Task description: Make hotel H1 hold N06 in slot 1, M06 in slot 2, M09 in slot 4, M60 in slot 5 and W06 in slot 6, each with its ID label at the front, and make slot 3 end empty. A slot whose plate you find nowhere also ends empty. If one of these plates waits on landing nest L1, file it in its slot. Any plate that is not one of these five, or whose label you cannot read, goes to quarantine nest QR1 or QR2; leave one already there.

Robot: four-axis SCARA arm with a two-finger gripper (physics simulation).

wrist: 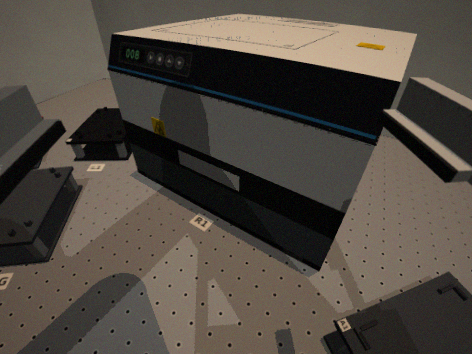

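My gripper (227, 100) is open in the wrist view, with one grey finger at the left edge and the other at the right edge. No plate shows between the fingers. Hotel H1 and quarantine nests QR1 and QR2 cannot be made out here. A small dark raised stand (102, 127) is at the back left, behind a floor label (96, 167) too small to read surely; it may be L1. No plate shows on its top. No plate ID label is readable in the view.
A large boxy instrument (280, 145) with a display reading 008 fills the middle, behind label R1 (201, 222). A dark stand (37, 205) is at the left, beside a cut-off label ending in G (4, 281). A dark flat nest (425, 315) marked A1 is at the lower right.
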